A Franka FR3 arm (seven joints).
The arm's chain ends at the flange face. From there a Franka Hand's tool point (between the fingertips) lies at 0.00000 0.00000 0.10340 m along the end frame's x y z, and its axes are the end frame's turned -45 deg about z.
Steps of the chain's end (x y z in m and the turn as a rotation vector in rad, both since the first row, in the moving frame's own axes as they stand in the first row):
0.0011, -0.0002, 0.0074, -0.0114, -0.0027, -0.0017
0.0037, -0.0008, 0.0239, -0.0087, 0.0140, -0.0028
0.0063, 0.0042, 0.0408, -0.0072, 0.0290, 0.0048
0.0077, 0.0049, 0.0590, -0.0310, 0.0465, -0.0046
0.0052, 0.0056, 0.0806, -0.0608, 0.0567, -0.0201
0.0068, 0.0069, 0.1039, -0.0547, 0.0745, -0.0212
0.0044, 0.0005, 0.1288, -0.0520, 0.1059, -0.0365
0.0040, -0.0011, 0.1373, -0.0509, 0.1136, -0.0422
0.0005, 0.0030, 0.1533, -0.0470, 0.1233, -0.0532
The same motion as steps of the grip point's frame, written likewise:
-0.0001, 0.0013, 0.0074, -0.0062, -0.0100, -0.0017
0.0036, 0.0037, 0.0239, -0.0161, 0.0037, -0.0028
0.0031, 0.0101, 0.0408, -0.0256, 0.0154, 0.0048
0.0031, 0.0146, 0.0588, -0.0548, 0.0110, -0.0046
-0.0005, 0.0162, 0.0802, -0.0831, -0.0029, -0.0201
0.0015, 0.0191, 0.1035, -0.0914, 0.0140, -0.0212
0.0069, 0.0149, 0.1281, -0.1117, 0.0381, -0.0365
0.0084, 0.0139, 0.1365, -0.1163, 0.0443, -0.0422
0.0041, 0.0147, 0.1524, -0.1204, 0.0540, -0.0532

